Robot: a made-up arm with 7 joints. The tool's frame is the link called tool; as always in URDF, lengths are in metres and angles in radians.
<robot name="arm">
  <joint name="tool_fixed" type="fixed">
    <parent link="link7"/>
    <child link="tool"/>
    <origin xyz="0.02 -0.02 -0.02" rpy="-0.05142 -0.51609 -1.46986"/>
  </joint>
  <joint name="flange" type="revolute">
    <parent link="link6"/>
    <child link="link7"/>
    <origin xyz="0 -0.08 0.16"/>
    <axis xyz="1 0 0"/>
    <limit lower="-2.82" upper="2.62"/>
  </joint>
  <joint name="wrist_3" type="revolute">
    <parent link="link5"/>
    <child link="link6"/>
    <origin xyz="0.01 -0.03 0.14"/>
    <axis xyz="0 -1 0"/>
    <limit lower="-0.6" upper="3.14"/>
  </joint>
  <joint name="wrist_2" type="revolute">
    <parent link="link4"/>
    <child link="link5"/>
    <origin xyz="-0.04 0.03 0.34"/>
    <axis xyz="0 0 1"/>
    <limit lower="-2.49" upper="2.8"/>
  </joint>
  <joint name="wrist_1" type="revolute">
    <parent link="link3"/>
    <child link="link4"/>
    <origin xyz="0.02 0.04 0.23"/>
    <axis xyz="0 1 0"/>
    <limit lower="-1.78" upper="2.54"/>
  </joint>
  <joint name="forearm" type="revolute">
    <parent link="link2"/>
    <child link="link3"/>
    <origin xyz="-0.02 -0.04 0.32"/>
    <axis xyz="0 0 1"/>
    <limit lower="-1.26" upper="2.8"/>
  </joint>
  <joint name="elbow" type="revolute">
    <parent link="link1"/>
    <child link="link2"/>
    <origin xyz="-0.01 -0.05 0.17"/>
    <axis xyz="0 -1 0"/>
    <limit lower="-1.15" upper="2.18"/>
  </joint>
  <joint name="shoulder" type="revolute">
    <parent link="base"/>
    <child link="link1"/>
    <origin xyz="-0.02 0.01 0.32"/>
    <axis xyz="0 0 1"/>
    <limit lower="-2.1" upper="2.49"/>
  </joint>
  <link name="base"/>
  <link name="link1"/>
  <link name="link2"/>
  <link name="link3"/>
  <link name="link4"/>
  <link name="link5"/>
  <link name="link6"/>
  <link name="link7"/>
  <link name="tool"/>
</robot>
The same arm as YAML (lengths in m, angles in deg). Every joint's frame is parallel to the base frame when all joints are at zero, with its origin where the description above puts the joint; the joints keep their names.
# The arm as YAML. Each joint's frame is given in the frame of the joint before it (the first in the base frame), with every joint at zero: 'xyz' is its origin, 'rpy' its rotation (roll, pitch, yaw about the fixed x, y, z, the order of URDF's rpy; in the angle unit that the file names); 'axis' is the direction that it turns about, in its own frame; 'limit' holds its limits. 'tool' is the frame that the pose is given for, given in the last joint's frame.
units:
  length: m
  angle: deg
joints:
  - name: shoulder
    type: revolute
    origin:
      xyz: [-0.02, 0.01, 0.32]
      rpy: [0.0, 0.0, 0.0]
    axis: [0.0, 0.0, 1.0]
    limit:
      lower: -120.32
      upper: 142.67
  - name: elbow
    type: revolute
    origin:
      xyz: [-0.01, -0.05, 0.17]
      rpy: [0.0, 0.0, 0.0]
    axis: [0.0, -1.0, 0.0]
    limit:
      lower: -65.89
      upper: 124.9
  - name: forearm
    type: revolute
    origin:
      xyz: [-0.02, -0.04, 0.32]
      rpy: [0.0, 0.0, 0.0]
    axis: [0.0, 0.0, 1.0]
    limit:
      lower: -72.19
      upper: 160.43
  - name: wrist_1
    type: revolute
    origin:
      xyz: [0.02, 0.04, 0.23]
      rpy: [0.0, 0.0, 0.0]
    axis: [0.0, 1.0, 0.0]
    limit:
      lower: -101.99
      upper: 145.53
  - name: wrist_2
    type: revolute
    origin:
      xyz: [-0.04, 0.03, 0.34]
      rpy: [0.0, 0.0, 0.0]
    axis: [0.0, 0.0, 1.0]
    limit:
      lower: -142.67
      upper: 160.43
  - name: wrist_3
    type: revolute
    origin:
      xyz: [0.01, -0.03, 0.14]
      rpy: [0.0, 0.0, 0.0]
    axis: [0.0, -1.0, 0.0]
    limit:
      lower: -34.38
      upper: 179.91
  - name: flange
    type: revolute
    origin:
      xyz: [0.0, -0.08, 0.16]
      rpy: [0.0, 0.0, 0.0]
    axis: [1.0, 0.0, 0.0]
    limit:
      lower: -161.57
      upper: 150.11
tool:
  origin:
    xyz: [0.02, -0.02, -0.02]
    rpy: [-2.95, -29.57, -84.22]

